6 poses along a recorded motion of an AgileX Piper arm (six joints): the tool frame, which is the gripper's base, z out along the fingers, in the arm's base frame.
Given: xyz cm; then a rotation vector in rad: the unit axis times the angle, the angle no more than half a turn.
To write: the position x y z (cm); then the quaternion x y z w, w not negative. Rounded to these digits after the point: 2 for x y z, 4 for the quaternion.
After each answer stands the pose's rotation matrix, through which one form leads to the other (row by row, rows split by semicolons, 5 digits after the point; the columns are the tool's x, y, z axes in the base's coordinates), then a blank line. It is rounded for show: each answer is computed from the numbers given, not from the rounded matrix.
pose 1, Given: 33.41, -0.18, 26.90, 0.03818, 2.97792, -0.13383
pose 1, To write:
33.41, -0.18, 26.90, 0.0128, 0.9957, -0.0447, 0.0801
-0.98683 0.03259 0.15842; 0.01825 0.99567 -0.09116; -0.16070 -0.08706 -0.98316

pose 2, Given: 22.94, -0.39, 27.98, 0.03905, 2.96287, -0.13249
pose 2, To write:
22.94, -0.39, 27.98, 0.0131, 0.9951, -0.0445, 0.0876
-0.98429 0.03390 0.17325; 0.01830 0.99570 -0.09085; -0.17558 -0.08626 -0.98068

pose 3, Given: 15.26, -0.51, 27.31, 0.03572, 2.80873, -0.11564
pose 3, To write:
15.26, -0.51, 27.31, 0.0125, 0.9855, -0.0406, 0.1644
-0.94565 0.03804 0.32297; 0.01136 0.99639 -0.08409; -0.32500 -0.07585 -0.94267

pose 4, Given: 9.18, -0.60, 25.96, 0.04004, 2.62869, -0.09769
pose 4, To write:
9.18, -0.60, 25.96, 0.0147, 0.9668, -0.0359, 0.2526
-0.87193 0.04663 0.48741; 0.01032 0.99698 -0.07691; -0.48953 -0.06203 -0.86978

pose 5, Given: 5.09, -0.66, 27.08, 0.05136, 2.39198, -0.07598
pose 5, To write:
5.09, -0.66, 27.08, 0.0200, 0.9302, -0.0295, 0.3653
-0.73235 0.05875 0.67839; 0.01557 0.99746 -0.06956; -0.68075 -0.04038 -0.73140

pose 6, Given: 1.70, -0.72, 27.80, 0.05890, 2.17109, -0.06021
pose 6, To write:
1.70, -0.72, 27.80, 0.0240, 0.8843, -0.0245, 0.4657
-0.56508 0.06527 0.82245; 0.01959 0.99765 -0.06571; -0.82480 -0.02103 -0.56503

